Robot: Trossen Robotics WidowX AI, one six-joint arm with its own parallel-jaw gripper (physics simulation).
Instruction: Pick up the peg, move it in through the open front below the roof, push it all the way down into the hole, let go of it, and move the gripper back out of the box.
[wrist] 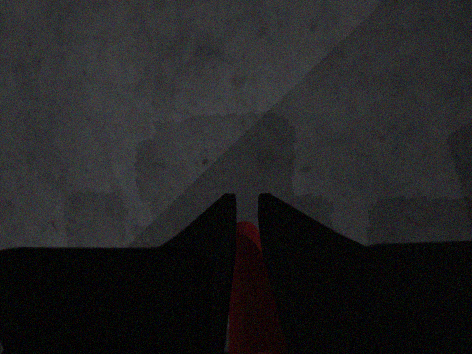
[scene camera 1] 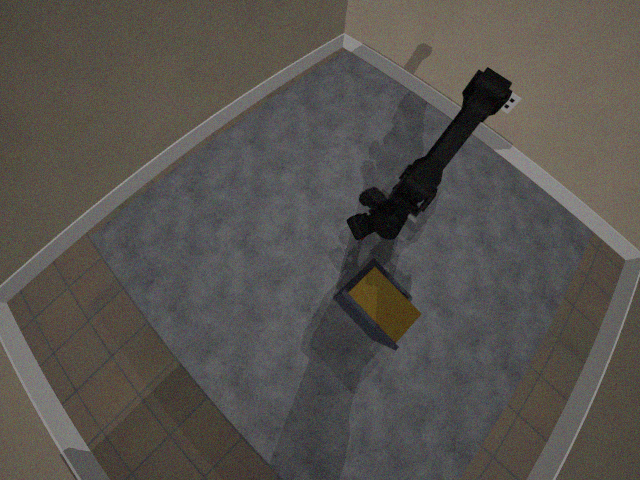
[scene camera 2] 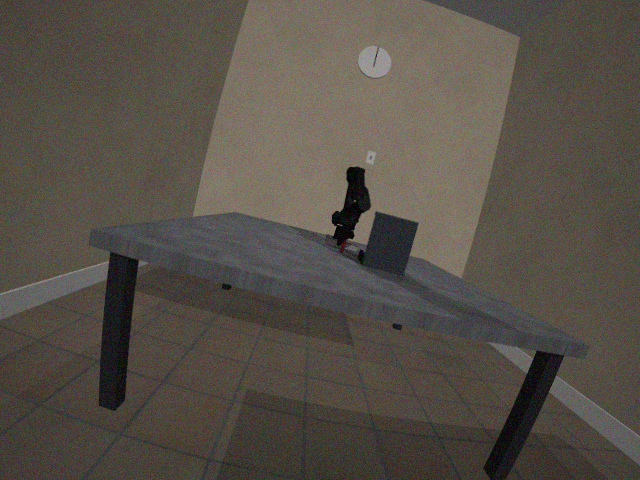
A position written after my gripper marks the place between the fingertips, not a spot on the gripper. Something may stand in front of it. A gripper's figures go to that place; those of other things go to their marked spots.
Scene:
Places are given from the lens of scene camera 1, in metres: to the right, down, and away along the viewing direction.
my gripper (scene camera 1: 360,228): 0.13, -0.04, 0.71
dark box (scene camera 1: 354,310): 0.08, 0.16, 0.51

